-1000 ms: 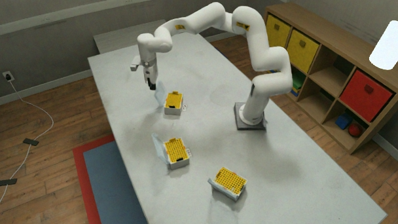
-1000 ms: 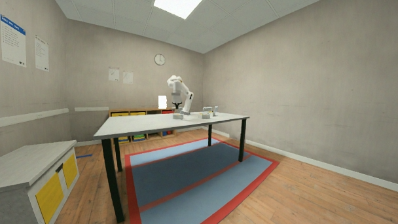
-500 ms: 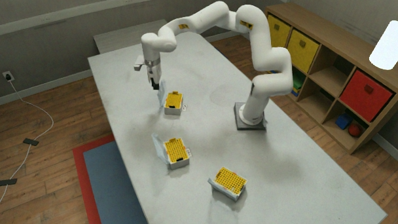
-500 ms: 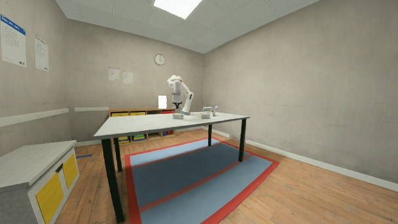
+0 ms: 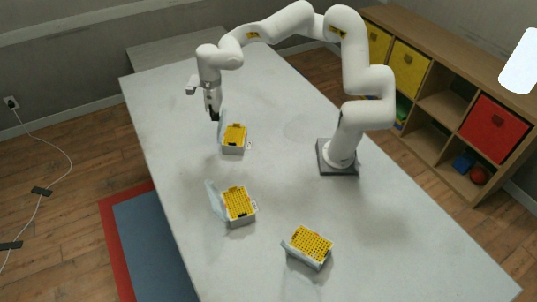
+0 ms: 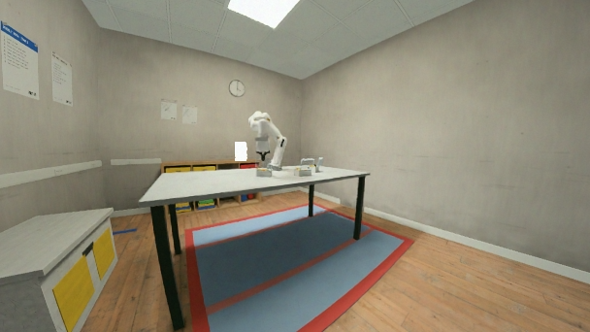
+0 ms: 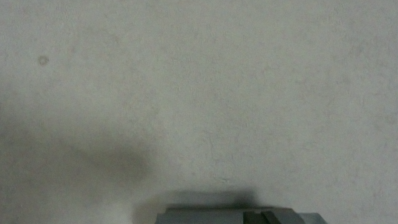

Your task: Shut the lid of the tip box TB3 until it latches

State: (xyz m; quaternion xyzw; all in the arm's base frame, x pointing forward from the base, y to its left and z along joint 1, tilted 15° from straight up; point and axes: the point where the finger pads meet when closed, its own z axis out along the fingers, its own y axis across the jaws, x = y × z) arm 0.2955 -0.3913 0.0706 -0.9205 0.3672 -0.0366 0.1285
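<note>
Now: hand 5 cm past the tip box, 5 cm to the right of it and 8 cm above it. Also, from my hand: label: 9 cm behind, 9 cm to the left, 15 cm below.
</note>
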